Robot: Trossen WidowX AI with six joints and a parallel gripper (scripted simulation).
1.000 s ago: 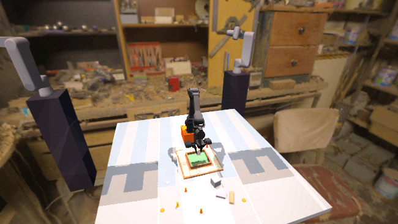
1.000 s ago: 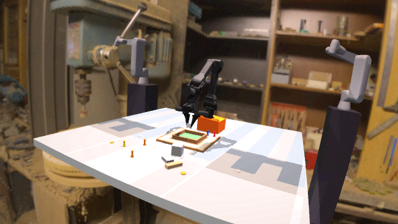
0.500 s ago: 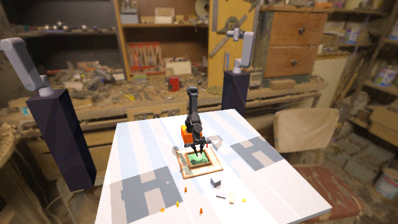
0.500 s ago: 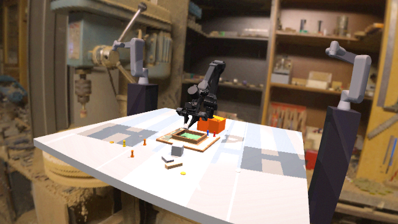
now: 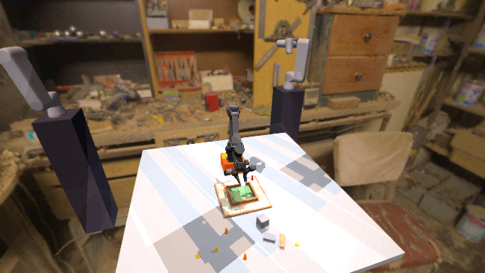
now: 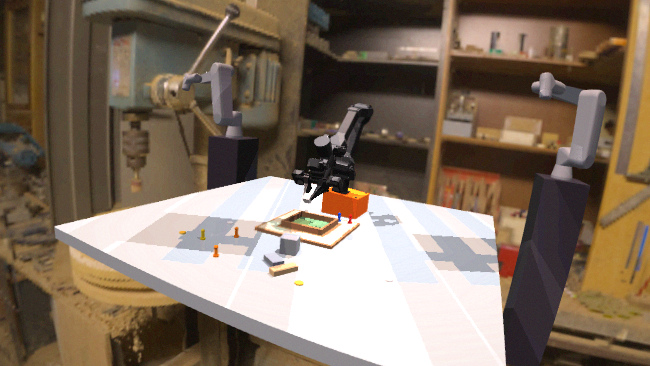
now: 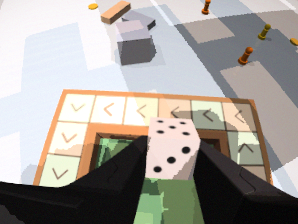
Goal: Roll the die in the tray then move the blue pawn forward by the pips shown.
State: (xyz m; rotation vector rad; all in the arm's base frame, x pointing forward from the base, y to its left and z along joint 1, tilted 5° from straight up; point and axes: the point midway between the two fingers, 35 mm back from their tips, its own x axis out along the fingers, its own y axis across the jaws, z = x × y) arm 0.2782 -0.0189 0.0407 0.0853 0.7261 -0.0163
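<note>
The blue pawn lies 140 mm behind my gripper tip, 90 mm below it and 70 mm to the left of it. From my gripper tip the other things lie so: green tray floor (110 mm below, 30 mm behind); red pawn (150 mm behind, 120 mm to the left, 90 mm below); die (right at my gripper tip).
</note>
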